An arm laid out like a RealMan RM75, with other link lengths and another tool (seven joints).
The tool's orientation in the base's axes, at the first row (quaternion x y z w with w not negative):
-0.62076, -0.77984, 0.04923, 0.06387
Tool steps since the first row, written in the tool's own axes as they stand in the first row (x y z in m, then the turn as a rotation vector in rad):
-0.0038, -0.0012, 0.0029, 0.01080, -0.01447, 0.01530
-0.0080, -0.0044, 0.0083, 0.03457, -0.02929, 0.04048
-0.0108, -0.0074, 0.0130, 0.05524, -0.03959, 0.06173
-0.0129, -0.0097, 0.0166, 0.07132, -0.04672, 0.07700
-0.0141, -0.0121, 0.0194, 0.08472, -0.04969, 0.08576
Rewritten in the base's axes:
-0.0008, -0.0040, -0.0028, -0.01877, 0.00731, -0.01243
-0.0038, -0.0088, -0.0078, -0.04233, 0.02721, -0.03405
-0.0068, -0.0122, -0.0121, -0.06022, 0.04510, -0.05262
-0.0091, -0.0147, -0.0154, -0.07309, 0.05921, -0.06596
-0.0116, -0.0164, -0.0178, -0.08032, 0.07162, -0.07363

